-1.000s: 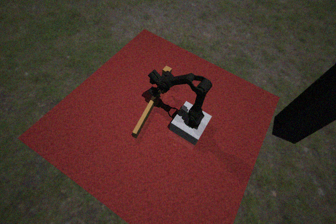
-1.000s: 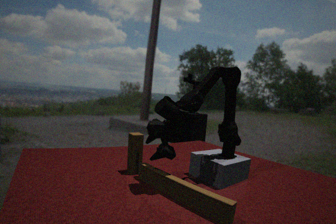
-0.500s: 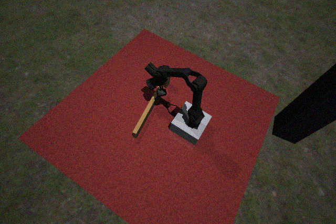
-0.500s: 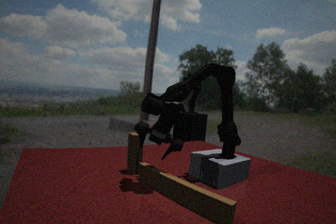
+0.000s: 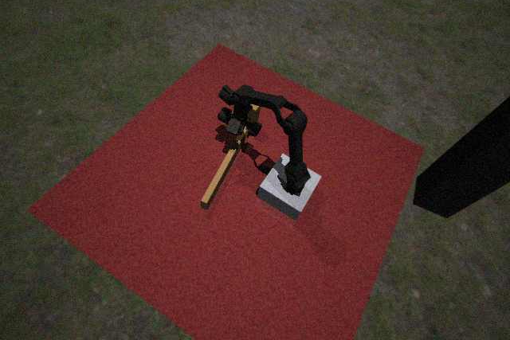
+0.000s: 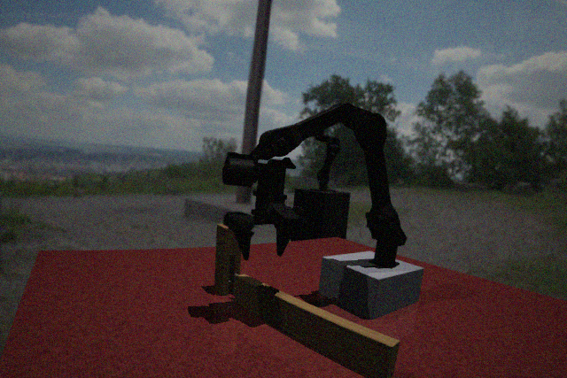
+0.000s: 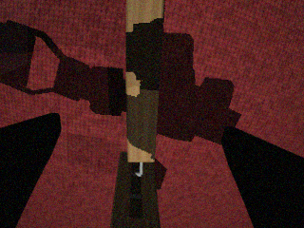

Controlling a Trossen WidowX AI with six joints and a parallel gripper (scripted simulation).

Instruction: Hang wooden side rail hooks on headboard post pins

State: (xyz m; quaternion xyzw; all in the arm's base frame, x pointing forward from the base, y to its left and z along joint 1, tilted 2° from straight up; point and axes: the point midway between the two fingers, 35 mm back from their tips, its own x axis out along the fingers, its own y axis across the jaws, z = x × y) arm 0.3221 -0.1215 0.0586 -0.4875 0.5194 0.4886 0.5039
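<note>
The wooden headboard post lies 1 cm behind my gripper tip, 14 cm to the right of it and 5 cm below it.
</note>
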